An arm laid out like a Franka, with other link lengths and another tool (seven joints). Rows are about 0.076 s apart.
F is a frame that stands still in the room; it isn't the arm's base.
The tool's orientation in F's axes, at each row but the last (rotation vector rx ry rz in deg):
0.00 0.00 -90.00
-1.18 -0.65 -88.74
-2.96 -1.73 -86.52
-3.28 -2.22 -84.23
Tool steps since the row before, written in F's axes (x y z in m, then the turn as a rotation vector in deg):
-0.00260 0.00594 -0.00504 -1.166 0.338 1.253
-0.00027 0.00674 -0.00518 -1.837 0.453 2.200
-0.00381 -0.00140 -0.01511 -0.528 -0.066 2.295
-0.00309 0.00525 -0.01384 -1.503 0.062 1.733
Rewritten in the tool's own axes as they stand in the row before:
-0.00594 -0.00260 -0.00504 -0.338 -1.166 1.253
-0.00685 -0.00009 -0.00504 -0.448 -1.840 2.198
0.00038 -0.00365 -0.01521 0.153 -0.566 2.282
-0.00637 -0.00234 -0.01351 -0.106 -1.515 1.720

